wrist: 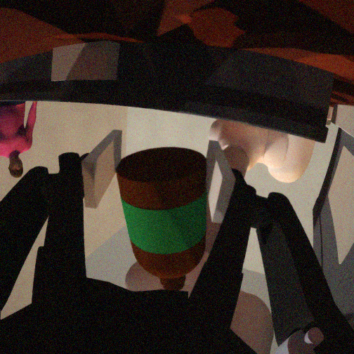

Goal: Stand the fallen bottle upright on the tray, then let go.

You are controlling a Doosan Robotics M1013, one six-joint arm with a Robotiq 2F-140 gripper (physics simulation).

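Note:
The brown bottle (167,227) with a green band is between the two finger pads of my gripper (163,151), which is shut on it. The view is upside down: the bottle's wide base faces the top of the picture and its narrow neck points to the bottom, so it hangs about upright, base down. A dark grey slab with a raised edge, which looks like the tray (280,90), crosses the upper part of the view. A strip of pale background shows between it and the bottle's base; contact is not seen.
An orange-brown table surface (25,30) shows beyond the dark slab, in patchy shadow. Pale rounded robot arm parts (287,155) are at the right, behind the right finger. A person in pink (15,125) appears upside down at the left edge. A grey angular structure (345,280) stands at the right edge.

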